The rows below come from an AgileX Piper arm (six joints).
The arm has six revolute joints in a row. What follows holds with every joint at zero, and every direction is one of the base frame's. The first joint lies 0.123 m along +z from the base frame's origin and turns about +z. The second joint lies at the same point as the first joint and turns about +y. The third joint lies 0.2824 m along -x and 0.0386 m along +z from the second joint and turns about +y. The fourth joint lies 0.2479 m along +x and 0.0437 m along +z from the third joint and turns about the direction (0.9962, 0, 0.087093). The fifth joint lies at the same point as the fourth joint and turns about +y. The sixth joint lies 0.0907 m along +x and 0.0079 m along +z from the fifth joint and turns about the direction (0.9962, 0, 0.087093). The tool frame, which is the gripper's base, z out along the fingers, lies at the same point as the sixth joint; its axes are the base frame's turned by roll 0, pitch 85.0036 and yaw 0 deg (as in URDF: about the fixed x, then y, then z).
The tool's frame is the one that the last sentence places.
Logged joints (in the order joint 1, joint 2, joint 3, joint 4, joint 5, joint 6), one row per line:
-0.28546 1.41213 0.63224 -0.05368 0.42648 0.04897
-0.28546 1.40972 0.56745 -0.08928 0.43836 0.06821
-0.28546 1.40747 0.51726 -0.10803 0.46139 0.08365
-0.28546 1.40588 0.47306 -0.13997 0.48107 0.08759
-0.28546 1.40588 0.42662 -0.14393 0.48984 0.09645
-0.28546 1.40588 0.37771 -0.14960 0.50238 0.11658
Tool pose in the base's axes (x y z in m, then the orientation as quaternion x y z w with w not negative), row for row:
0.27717 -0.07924 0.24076 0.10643 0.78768 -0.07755 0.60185
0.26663 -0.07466 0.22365 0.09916 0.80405 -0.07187 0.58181
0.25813 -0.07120 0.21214 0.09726 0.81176 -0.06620 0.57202
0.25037 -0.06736 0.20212 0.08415 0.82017 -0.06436 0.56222
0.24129 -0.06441 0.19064 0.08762 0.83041 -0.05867 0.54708
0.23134 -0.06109 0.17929 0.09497 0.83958 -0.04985 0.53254
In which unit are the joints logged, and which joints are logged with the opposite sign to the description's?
The joints are logged in radians. Opposite sign: joint 3, joint 5.
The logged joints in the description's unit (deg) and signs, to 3 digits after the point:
-16.356 80.909 -36.225 -3.076 -24.436 2.806
-16.356 80.771 -32.512 -5.115 -25.116 3.908
-16.356 80.642 -29.637 -6.190 -26.436 4.793
-16.356 80.551 -27.104 -8.020 -27.563 5.019
-16.356 80.551 -24.444 -8.247 -28.066 5.526
-16.356 80.551 -21.641 -8.571 -28.784 6.680

